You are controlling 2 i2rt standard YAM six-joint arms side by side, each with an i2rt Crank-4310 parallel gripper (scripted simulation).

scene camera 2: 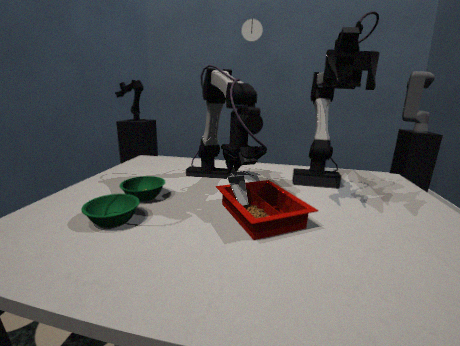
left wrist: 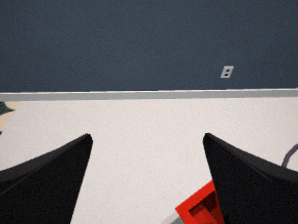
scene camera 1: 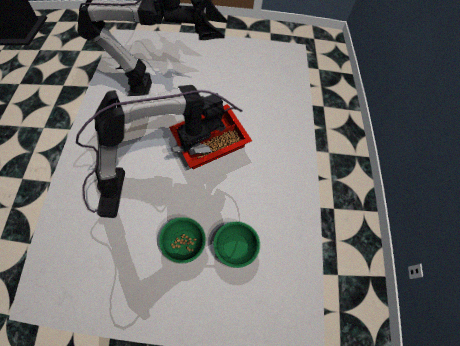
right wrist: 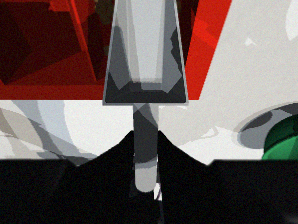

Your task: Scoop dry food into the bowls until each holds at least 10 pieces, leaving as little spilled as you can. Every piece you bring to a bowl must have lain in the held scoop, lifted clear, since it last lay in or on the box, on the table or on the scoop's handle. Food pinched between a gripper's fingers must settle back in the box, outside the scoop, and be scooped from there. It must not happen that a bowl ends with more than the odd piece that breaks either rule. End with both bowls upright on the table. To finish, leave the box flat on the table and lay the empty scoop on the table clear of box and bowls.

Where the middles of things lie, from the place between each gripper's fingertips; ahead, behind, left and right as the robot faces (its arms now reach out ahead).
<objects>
The red box (scene camera 2: 278,203) lies 8 cm ahead of my right hand, 11 cm to the left of it and 7 cm below it.
My left gripper (scene camera 2: 356,84) is now 36 cm above the red box, 22 cm to the left of it and 2 cm past it.
</objects>
